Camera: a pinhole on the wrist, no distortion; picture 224 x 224 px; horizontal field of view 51.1 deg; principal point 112.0 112.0 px. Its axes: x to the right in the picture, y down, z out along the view. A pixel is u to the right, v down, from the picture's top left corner.
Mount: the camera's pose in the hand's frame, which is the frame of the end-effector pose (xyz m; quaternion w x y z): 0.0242 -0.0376 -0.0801 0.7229 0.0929 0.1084 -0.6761
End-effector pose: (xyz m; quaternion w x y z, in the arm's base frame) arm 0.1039 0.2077 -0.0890 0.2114 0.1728 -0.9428 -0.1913
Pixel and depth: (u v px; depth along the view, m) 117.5 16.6 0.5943
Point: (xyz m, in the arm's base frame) 0.1024 0.2255 -0.6660
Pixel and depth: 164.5 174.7 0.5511
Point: -0.1808 -0.0142 -0.4990
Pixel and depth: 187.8 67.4 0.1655
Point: 0.1068 0.1063 -0.2018
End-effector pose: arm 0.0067 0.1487 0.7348 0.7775 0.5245 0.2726 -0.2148
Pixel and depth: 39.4 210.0 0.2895
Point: 0.1480 -0.0738 0.6879
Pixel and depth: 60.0 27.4 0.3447
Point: -0.0535 -0.1270 0.8296
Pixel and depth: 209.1 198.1 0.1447
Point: -0.0021 0.0590 0.5995
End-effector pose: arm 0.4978 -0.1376 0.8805 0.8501 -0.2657 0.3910 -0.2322
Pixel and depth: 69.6 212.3 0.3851
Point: 0.8422 -0.2238 0.9869
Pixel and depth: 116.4 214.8 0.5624
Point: 0.9890 -0.3307 1.0946
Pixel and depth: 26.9 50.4 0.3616
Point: 0.6948 -0.0295 1.0984
